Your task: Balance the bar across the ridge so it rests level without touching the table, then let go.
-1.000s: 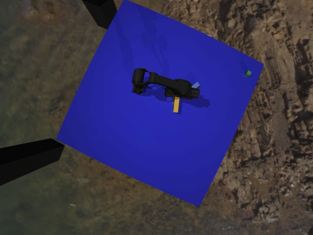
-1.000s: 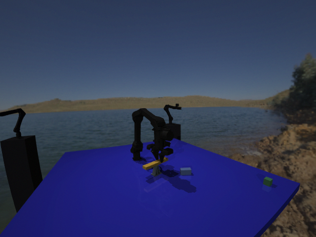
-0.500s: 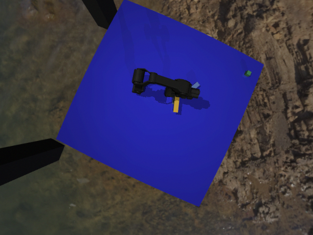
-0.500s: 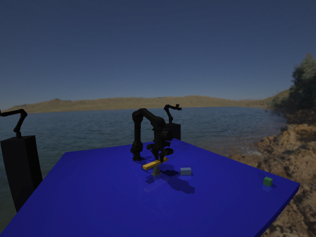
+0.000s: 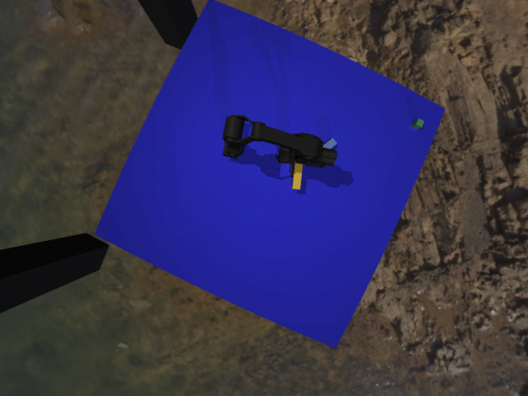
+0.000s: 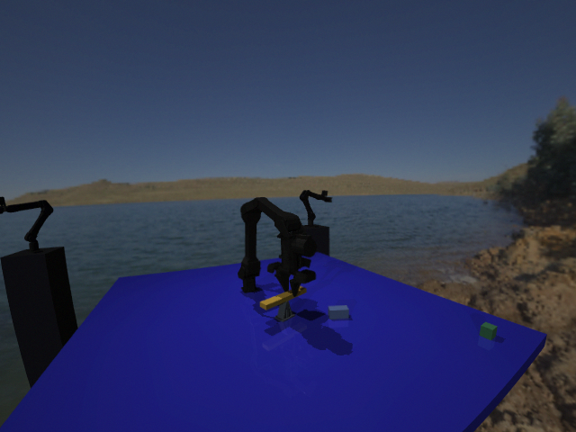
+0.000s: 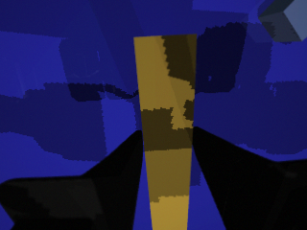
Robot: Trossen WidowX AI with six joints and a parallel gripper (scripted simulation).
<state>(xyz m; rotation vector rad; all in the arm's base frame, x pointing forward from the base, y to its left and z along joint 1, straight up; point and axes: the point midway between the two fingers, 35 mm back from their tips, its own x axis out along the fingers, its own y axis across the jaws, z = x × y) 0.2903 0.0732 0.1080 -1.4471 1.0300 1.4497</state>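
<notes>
Right now my gripper tip is 3 cm to the left of the yellow bar and 1 cm short of it. Also, from my gripper tip: light blue block: 13 cm to the left, 10 cm ahead, 6 cm below; small green cube: 45 cm ahead, 43 cm to the left, 6 cm below.
</notes>
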